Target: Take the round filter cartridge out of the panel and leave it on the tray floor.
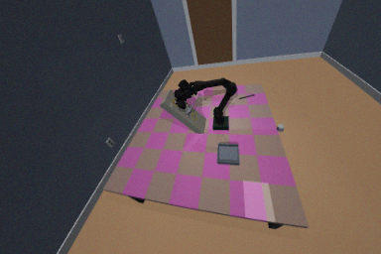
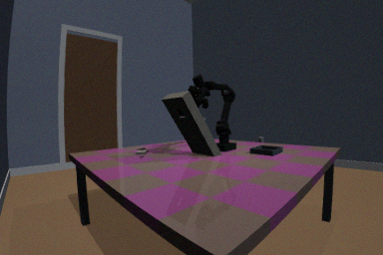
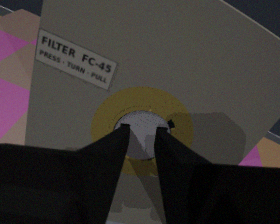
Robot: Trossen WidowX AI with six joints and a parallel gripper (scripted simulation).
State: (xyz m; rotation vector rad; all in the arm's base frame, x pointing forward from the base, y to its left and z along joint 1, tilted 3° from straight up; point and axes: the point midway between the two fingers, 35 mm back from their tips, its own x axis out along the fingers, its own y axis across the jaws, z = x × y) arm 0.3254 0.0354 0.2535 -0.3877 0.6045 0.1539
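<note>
The round grey filter cartridge lies 1 cm below my gripper tip and 1 cm ahead of it. From my gripper tip the other things lie so: flat item 32 cm to the right, 28 cm below, 12 cm ahead; then dark tray 43 cm behind, 27 cm below, 25 cm to the left.
</note>
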